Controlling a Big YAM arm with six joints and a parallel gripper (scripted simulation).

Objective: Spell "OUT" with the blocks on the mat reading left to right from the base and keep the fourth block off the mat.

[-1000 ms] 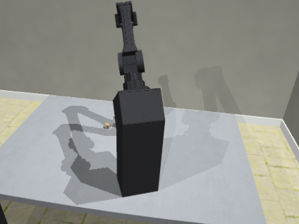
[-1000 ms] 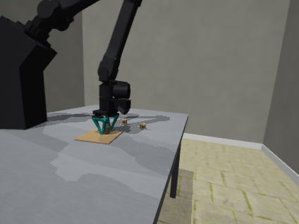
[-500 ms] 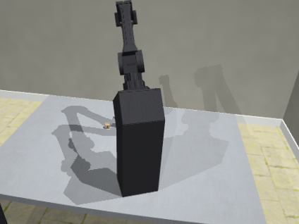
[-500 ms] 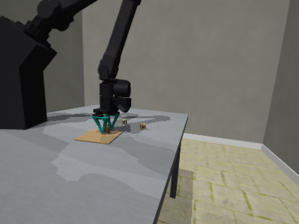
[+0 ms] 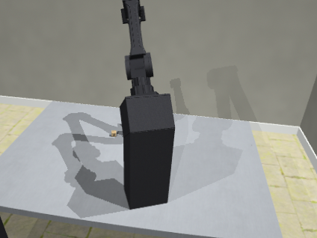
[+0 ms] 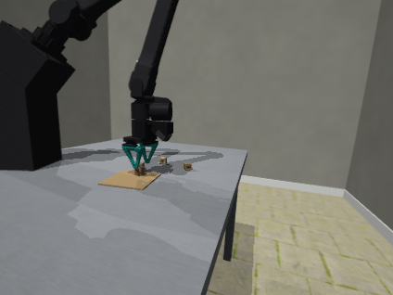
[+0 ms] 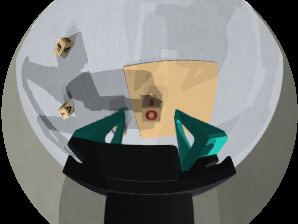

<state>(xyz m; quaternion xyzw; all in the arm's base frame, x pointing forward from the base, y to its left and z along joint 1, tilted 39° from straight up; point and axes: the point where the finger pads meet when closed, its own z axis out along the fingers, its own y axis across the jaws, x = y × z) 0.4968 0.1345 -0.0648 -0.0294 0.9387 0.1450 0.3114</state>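
My hand is 40 mm to the left of the tan mat and 40 mm above it.
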